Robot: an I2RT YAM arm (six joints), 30 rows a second.
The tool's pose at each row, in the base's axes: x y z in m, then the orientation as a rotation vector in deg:
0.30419 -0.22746 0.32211 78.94 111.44 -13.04
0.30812 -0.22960 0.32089 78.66 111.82 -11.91
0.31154 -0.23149 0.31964 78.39 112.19 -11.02
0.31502 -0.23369 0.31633 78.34 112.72 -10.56
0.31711 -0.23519 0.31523 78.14 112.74 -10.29
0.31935 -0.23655 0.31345 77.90 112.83 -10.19
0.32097 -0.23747 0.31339 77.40 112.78 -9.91
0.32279 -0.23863 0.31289 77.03 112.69 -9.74
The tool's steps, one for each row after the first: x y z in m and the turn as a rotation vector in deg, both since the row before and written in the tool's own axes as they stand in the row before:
-0.00143 0.00225 0.00380 -0.75 0.59 -0.01
-0.00118 0.00185 0.00347 -0.59 0.50 -0.07
-0.00015 0.00117 0.00515 -0.17 0.55 -0.14
-0.00082 0.00086 0.00253 -0.27 0.04 -0.04
-0.00031 0.00085 0.00304 -0.16 0.01 -0.15
-0.00095 0.00097 0.00127 -0.44 -0.13 -0.18
-0.00089 0.00090 0.00182 -0.32 -0.15 -0.12

